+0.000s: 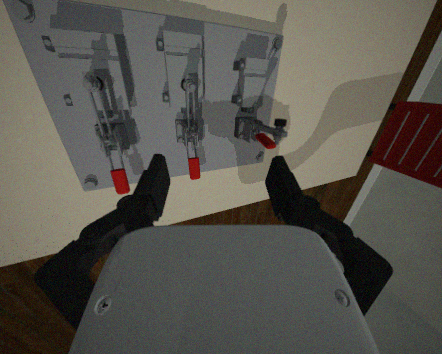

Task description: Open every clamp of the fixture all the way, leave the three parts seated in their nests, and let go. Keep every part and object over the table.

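Observation:
The grey fixture plate (pixel 60 135) carries three clamps in a row. The left clamp (pixel 107 132) and middle clamp (pixel 189 131) have bars reaching over their nests and red handles pointing toward the plate's near edge. The right clamp (pixel 245 127) has its arm and short red handle (pixel 265 140) turned out to the right, away from its nest. The grey parts blend with the plate under shadows; their exact outlines and seating are hard to tell. My gripper (pixel 218 168) is open and empty above the near edge, with the middle red handle (pixel 194 168) showing between its fingers, nearer the left finger.
The pale table top (pixel 320 165) surrounds the plate and ends at a near edge above brown wooden floor (pixel 230 215). A red slotted panel (pixel 412 142) and a grey surface (pixel 400 220) with a pale rim lie at the right. Bolts stand at the plate's corners.

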